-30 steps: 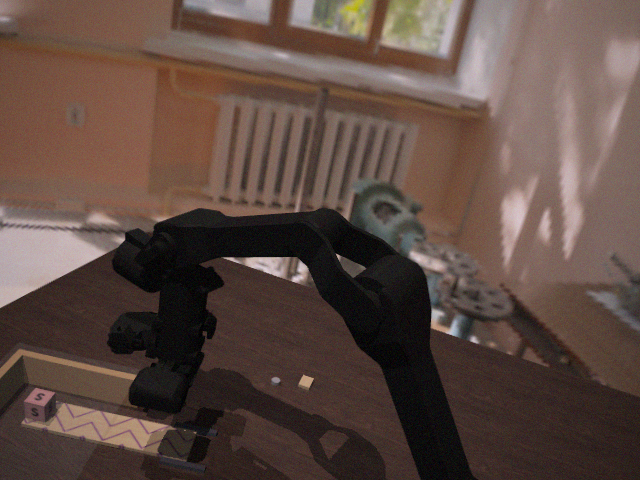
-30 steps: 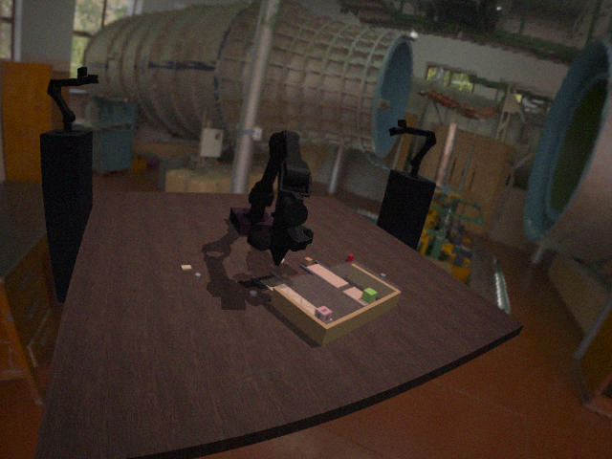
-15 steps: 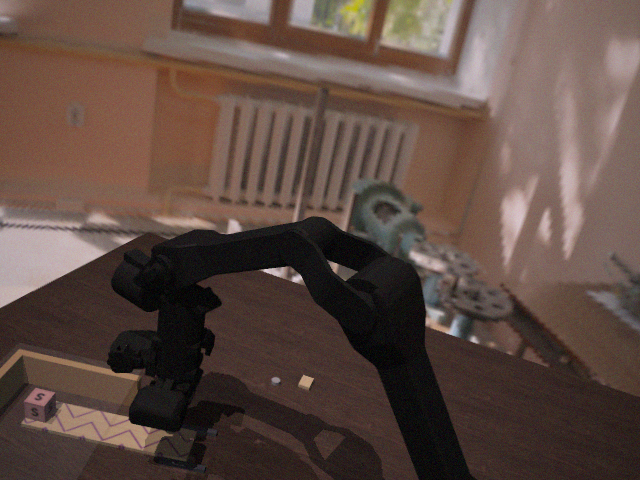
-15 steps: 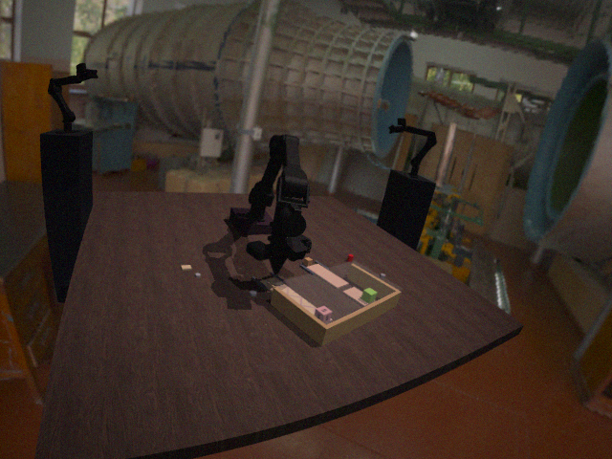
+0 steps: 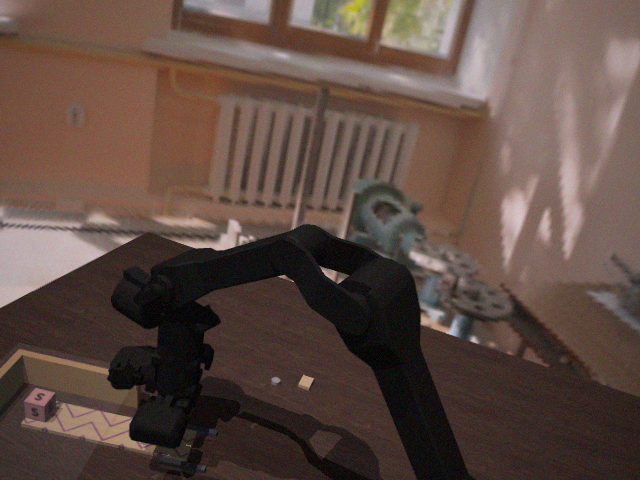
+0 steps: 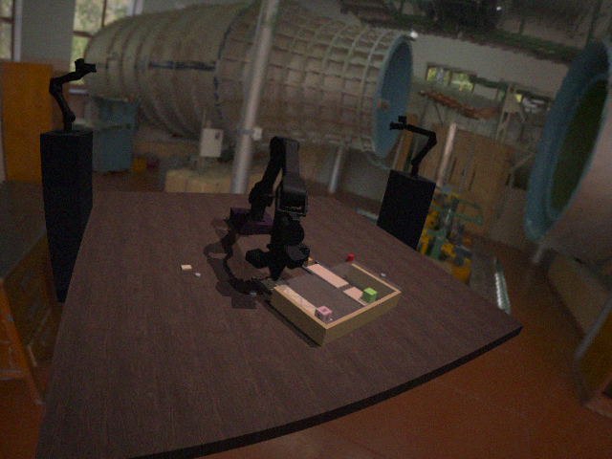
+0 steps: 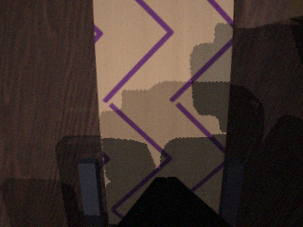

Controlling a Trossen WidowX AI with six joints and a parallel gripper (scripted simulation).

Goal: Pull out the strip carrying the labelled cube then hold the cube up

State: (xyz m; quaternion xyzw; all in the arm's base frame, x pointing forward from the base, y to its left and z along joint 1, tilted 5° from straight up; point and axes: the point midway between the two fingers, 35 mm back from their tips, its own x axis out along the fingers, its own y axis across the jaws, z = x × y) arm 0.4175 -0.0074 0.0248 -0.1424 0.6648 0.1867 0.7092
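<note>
Right now the pink cube marked s is 170 mm ahead of my gripper tip and 90 mm to the left of it. The rest, counted from my gripper tip: grey disc 30 mm behind, 220 mm to the right, 10 mm below.
</note>
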